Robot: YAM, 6 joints.
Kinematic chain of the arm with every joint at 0, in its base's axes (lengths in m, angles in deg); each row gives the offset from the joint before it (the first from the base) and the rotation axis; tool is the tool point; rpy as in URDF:
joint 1: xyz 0 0 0.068 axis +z
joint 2: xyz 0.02 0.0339 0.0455 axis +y
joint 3: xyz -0.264 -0.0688 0 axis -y
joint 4: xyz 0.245 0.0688 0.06 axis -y
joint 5: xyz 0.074 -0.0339 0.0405 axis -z
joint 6: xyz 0.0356 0 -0.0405 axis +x
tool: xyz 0 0 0 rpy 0 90 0
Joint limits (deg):
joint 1: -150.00..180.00
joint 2: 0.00..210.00
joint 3: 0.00..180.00
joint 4: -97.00..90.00
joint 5: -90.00..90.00
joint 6: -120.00..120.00
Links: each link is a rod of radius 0.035 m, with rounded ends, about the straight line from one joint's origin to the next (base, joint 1, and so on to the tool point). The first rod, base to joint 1, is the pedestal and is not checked.
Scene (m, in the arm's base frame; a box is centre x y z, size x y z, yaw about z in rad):
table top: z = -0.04
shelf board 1: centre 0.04 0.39 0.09 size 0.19 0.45 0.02 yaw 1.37
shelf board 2: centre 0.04 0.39 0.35 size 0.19 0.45 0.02 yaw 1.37
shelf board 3: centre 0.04 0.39 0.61 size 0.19 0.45 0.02 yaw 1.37
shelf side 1: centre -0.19 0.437 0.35 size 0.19 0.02 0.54 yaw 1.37
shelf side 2: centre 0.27 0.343 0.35 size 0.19 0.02 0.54 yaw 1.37
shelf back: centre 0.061 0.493 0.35 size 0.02 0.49 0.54 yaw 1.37
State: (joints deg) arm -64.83 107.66 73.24 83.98 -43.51 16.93
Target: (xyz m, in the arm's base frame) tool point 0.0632 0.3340 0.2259
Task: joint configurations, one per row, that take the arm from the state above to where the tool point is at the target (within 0.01 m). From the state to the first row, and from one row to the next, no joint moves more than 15 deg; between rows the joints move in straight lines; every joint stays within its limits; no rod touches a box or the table.
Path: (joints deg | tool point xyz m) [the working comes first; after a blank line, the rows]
Joints at the target: 74.32 103.66 42.76 86.61 -55.78 16.93
Straight joint move there: touches shelf side 2.

1: -51.27 104.22 67.16 84.58 -45.28 16.93 | 0.2596 -0.2833 0.3427
2: -37.71 100.78 61.07 85.18 -47.06 16.93 | 0.3048 -0.2027 0.3325
3: -24.15 97.35 54.99 85.79 -48.83 16.93 | 0.3267 -0.1171 0.3216
4: -10.59 93.91 48.91 86.39 -50.60 16.93 | 0.3256 -0.0329 0.3099
5: 2.97 90.47 42.83 86.99 -52.37 16.93 | 0.3037 0.0440 0.2976
6: 16.53 87.03 36.74 87.59 -54.15 16.93 | 0.2645 0.1086 0.2845
7: 30.09 83.59 30.66 88.19 -55.92 16.93 | 0.2126 0.1573 0.2708
8: 43.65 80.16 24.58 88.80 -57.69 16.93 | 0.1534 0.1879 0.2564
9: 57.21 76.72 18.49 89.40 -59.46 16.93 | 0.0924 0.2000 0.2414
10: 70.78 73.28 12.41 90.00 -61.24 16.93 | 0.0348 0.1947 0.2259
11: 71.96 83.41 22.53 88.87 -59.42 16.93 | 0.0460 0.2402 0.2342
12: 73.14 93.54 32.64 87.74 -57.60 16.93 | 0.0556 0.2871 0.2341
13: 74.32 103.66 42.76 86.61 -55.78 16.93 | 0.0632 0.3340 0.2259

